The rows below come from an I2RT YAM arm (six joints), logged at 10 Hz.
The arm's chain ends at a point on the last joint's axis. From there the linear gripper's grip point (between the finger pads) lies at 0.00 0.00 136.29 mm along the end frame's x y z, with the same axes.
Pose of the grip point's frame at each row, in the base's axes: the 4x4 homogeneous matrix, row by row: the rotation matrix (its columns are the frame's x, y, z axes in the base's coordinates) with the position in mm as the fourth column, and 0 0 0 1 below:
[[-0.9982, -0.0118, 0.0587, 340.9], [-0.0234, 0.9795, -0.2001, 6.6], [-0.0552, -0.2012, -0.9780, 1.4], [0, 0, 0, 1]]
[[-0.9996, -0.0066, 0.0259, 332.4], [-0.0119, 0.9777, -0.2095, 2.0], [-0.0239, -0.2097, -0.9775, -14.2], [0, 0, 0, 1]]
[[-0.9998, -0.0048, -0.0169, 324.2], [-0.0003, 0.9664, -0.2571, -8.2], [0.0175, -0.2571, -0.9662, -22.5], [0, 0, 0, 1]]
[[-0.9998, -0.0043, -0.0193, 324.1], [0.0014, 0.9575, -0.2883, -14.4], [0.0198, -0.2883, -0.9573, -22.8], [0, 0, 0, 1]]
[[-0.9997, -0.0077, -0.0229, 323.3], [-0.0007, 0.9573, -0.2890, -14.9], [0.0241, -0.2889, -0.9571, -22.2], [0, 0, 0, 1]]
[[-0.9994, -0.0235, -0.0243, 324.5], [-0.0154, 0.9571, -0.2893, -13.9], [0.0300, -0.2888, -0.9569, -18.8], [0, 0, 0, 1]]
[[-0.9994, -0.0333, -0.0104, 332.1], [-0.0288, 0.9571, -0.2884, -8.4], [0.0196, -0.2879, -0.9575, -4.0], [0, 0, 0, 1]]
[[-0.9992, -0.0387, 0.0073, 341.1], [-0.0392, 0.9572, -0.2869, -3.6], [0.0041, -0.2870, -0.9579, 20.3], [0, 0, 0, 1]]
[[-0.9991, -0.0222, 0.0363, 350.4], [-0.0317, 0.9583, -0.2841, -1.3], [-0.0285, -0.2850, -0.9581, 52.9], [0, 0, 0, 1]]
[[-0.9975, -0.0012, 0.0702, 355.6], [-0.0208, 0.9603, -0.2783, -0.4], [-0.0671, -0.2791, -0.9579, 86.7], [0, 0, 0, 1]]
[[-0.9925, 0.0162, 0.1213, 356.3], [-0.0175, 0.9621, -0.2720, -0.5], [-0.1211, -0.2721, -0.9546, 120.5], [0, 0, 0, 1]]
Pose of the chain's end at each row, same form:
[[-0.9982, -0.0118, 0.0587, 332.9], [-0.0234, 0.9795, -0.2001, 33.9], [-0.0552, -0.2012, -0.9780, 134.7], [0, 0, 0, 1]]
[[-0.9996, -0.0066, 0.0259, 328.9], [-0.0119, 0.9777, -0.2095, 30.6], [-0.0239, -0.2097, -0.9775, 119.0], [0, 0, 0, 1]]
[[-0.9998, -0.0048, -0.0169, 326.5], [-0.0003, 0.9664, -0.2571, 26.8], [0.0175, -0.2571, -0.9662, 109.2], [0, 0, 0, 1]]
[[-0.9998, -0.0043, -0.0193, 326.7], [0.0014, 0.9575, -0.2883, 24.9], [0.0198, -0.2883, -0.9573, 107.7], [0, 0, 0, 1]]
[[-0.9997, -0.0077, -0.0229, 326.4], [-0.0007, 0.9573, -0.2890, 24.5], [0.0241, -0.2889, -0.9571, 108.2], [0, 0, 0, 1]]
[[-0.9994, -0.0235, -0.0243, 327.8], [-0.0154, 0.9571, -0.2893, 25.5], [0.0300, -0.2888, -0.9569, 111.6], [0, 0, 0, 1]]
[[-0.9994, -0.0333, -0.0104, 333.5], [-0.0288, 0.9571, -0.2884, 30.9], [0.0196, -0.2879, -0.9575, 126.5], [0, 0, 0, 1]]
[[-0.9992, -0.0387, 0.0073, 340.1], [-0.0392, 0.9572, -0.2869, 35.5], [0.0041, -0.2870, -0.9579, 150.9], [0, 0, 0, 1]]
[[-0.9991, -0.0222, 0.0363, 345.5], [-0.0317, 0.9583, -0.2841, 37.4], [-0.0285, -0.2850, -0.9581, 183.5], [0, 0, 0, 1]]
[[-0.9975, -0.0012, 0.0702, 346.0], [-0.0208, 0.9603, -0.2783, 37.5], [-0.0671, -0.2791, -0.9579, 217.3], [0, 0, 0, 1]]
[[-0.9925, 0.0162, 0.1213, 339.8], [-0.0175, 0.9621, -0.2720, 36.6], [-0.1211, -0.2721, -0.9546, 250.6], [0, 0, 0, 1]]

